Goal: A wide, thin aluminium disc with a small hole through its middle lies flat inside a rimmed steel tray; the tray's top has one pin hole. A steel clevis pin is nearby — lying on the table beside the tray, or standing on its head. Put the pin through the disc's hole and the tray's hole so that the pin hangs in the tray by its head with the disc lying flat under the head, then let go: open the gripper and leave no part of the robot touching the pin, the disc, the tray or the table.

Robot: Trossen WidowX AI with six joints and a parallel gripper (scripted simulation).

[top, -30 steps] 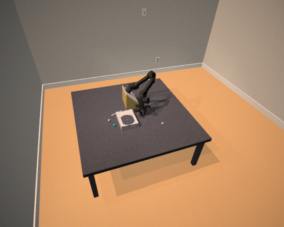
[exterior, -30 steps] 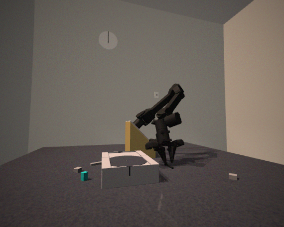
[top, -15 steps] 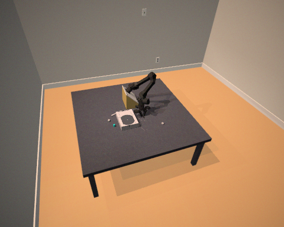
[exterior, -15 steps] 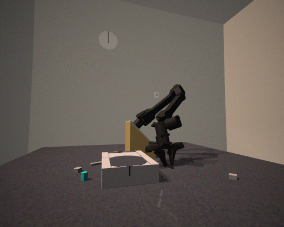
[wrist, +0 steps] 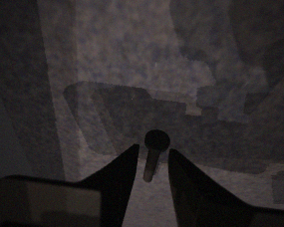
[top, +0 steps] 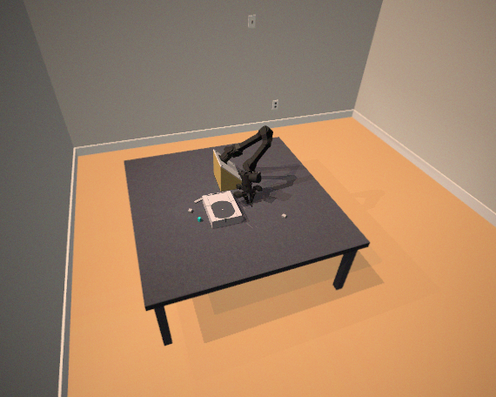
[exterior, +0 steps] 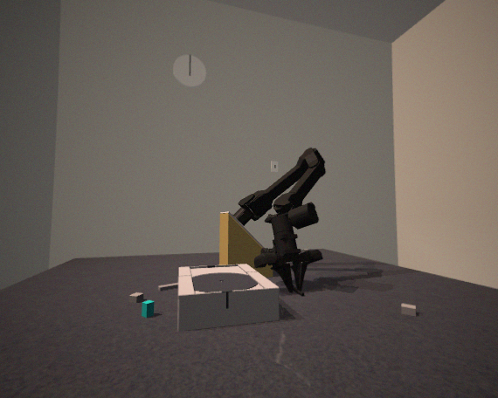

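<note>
Now: the grey disc 60 mm ahead of my gripper tip, 200 mm to the right of it and 50 mm above it. Round my gripper tip: rimmed tray (30 mm ahead, 200 mm to the right, 40 mm above); bar (130 mm behind, 280 mm to the right); clevis pin (10 mm ahead).
</note>
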